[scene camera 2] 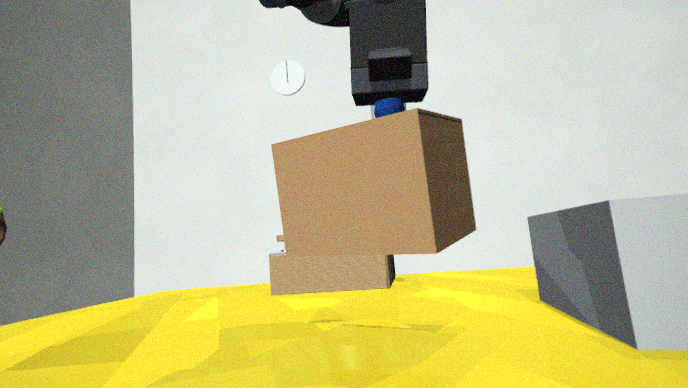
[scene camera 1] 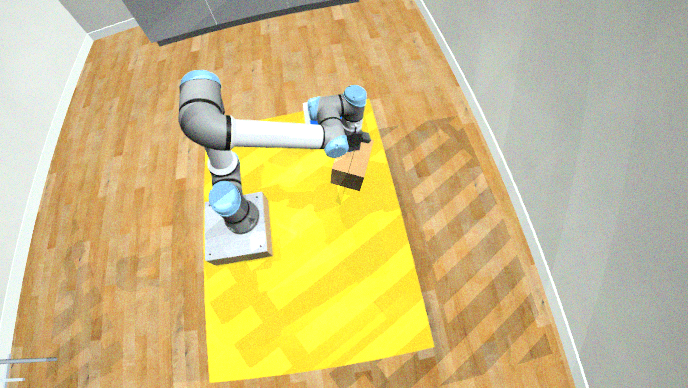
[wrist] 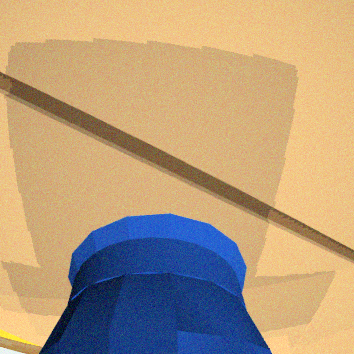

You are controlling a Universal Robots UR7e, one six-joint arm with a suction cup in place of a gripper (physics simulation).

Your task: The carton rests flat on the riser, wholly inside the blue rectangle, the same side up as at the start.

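Places are measured from the arm's base along level axes (x left, y ahead, z down), in millimetres.
Pixels of known places: end effector, tool point: (wrist: 165, 251); arm's base, origin of the base link: (scene camera 1: 242, 217).
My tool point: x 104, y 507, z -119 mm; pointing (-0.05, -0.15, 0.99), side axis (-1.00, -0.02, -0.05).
Ahead of a thing's pixels: the offset from my tool point to its top centre. "*": to the spot under its first point. Level surfaces: height alone.
The brown carton {dy +4, dx -24, dz -21 mm} (scene camera 1: 351, 165) (scene camera 2: 355, 190) (wrist: 320, 125) hangs in the air above the yellow mat, top seam upward. It is turned at an angle to the riser. My suction gripper (scene camera 2: 389, 108) (wrist: 157, 250) has its blue cup against the carton's top face and holds it. In scene camera 1 the cup is hidden by the black tool body. The riser {dy -16, dx +283, dz +98 mm} (scene camera 1: 306, 112) (scene camera 2: 655, 275) is a pale grey block, mostly hidden under the arm in scene camera 1. A sliver of the blue rectangle {* dy -95, dx +259, dz +98 mm} (scene camera 1: 315, 122) shows there. In scene camera 2 the carton is left of the riser, apart from it.
The yellow mat {dz +218 mm} (scene camera 1: 350, 310) (scene camera 2: 225, 350) lies under the robot and riser. The robot's base block (scene camera 1: 217, 240) (scene camera 2: 325, 275) stands at the mat's left edge in scene camera 1 and behind the carton in scene camera 2. A grey cabinet (scene camera 1: 250, 15) stands at the far wall.
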